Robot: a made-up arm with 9 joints.
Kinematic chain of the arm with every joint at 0, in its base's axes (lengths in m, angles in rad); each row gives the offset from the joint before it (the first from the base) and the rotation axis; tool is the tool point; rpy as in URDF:
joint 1: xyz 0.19 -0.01 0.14 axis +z
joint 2: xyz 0.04 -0.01 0 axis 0.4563 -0.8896 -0.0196
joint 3: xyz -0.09 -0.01 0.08 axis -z
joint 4: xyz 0.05 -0.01 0 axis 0.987 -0.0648 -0.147
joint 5: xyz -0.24 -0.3 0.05 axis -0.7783 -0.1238 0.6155
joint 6: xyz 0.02 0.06 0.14 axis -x
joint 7: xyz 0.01 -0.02 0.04 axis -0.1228 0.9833 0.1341
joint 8: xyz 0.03 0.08 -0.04 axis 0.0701 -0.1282 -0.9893
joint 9: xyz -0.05 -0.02 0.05 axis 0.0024 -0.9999 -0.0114
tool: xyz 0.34 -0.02 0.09 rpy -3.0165 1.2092 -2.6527
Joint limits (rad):
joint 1: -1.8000..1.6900
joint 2: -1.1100..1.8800
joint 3: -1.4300..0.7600
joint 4: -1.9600..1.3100
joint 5: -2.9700..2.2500
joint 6: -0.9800..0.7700
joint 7: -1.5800..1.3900
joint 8: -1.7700..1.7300
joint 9: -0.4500..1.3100
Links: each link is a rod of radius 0.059 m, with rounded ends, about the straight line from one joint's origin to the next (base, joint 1, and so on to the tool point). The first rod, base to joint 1, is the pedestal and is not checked.
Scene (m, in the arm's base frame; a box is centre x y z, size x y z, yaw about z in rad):
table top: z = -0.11
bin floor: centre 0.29 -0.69 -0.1 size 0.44 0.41 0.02 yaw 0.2
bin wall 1: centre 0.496 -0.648 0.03 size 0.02 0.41 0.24 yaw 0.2
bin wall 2: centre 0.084 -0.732 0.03 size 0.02 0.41 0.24 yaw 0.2
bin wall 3: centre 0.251 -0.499 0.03 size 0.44 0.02 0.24 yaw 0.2
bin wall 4: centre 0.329 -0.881 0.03 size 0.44 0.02 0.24 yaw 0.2
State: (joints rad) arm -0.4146 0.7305 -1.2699 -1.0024 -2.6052 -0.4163 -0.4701 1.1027 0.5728
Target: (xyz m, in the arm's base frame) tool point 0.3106 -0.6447 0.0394
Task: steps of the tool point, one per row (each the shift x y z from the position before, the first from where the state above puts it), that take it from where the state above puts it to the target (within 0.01 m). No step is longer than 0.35 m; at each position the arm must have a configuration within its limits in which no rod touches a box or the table.
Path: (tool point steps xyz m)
1: 0.2844 -0.1061 0.0024
2: 0.2876 0.0326 0.0266
3: 0.0000 0.0000 -0.2603

